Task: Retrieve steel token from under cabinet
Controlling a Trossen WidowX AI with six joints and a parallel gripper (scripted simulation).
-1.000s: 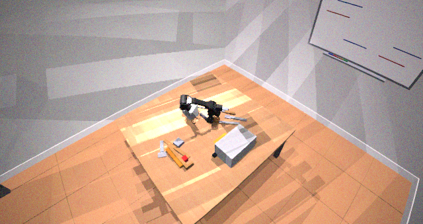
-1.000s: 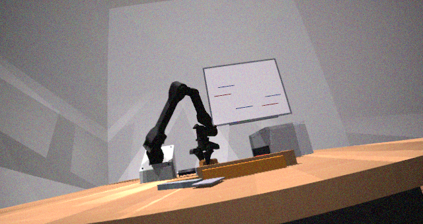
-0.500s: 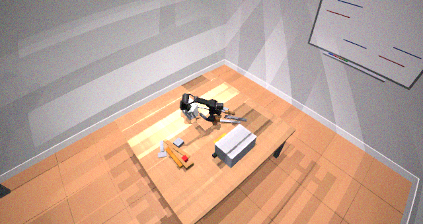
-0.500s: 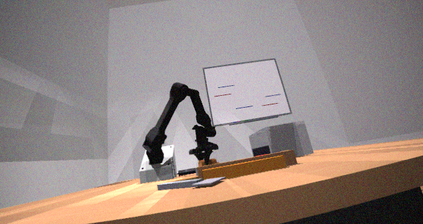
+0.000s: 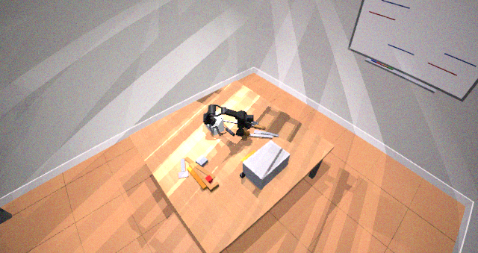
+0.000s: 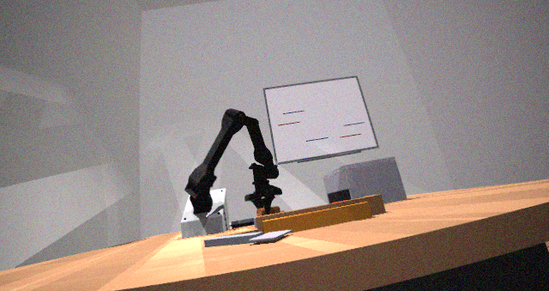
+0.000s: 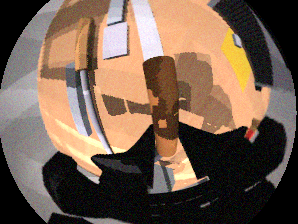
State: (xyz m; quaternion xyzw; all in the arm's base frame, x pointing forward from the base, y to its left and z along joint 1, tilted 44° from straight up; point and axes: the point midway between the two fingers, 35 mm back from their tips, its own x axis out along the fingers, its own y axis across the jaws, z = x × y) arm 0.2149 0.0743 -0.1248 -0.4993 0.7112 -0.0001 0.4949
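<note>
Now: the grey bar 16 cm to the left of my gripper tip, 7 cm behind it and 2 cm below it. Also, from my gripper tip: thin wooden stick 46 cm to the right, 7 cm ahead, 2 cm below; red block 46 cm to the right, 21 cm ahead, 1 cm below; grey block 42 cm to the right, 3 cm ahead, 1 cm below.
</note>
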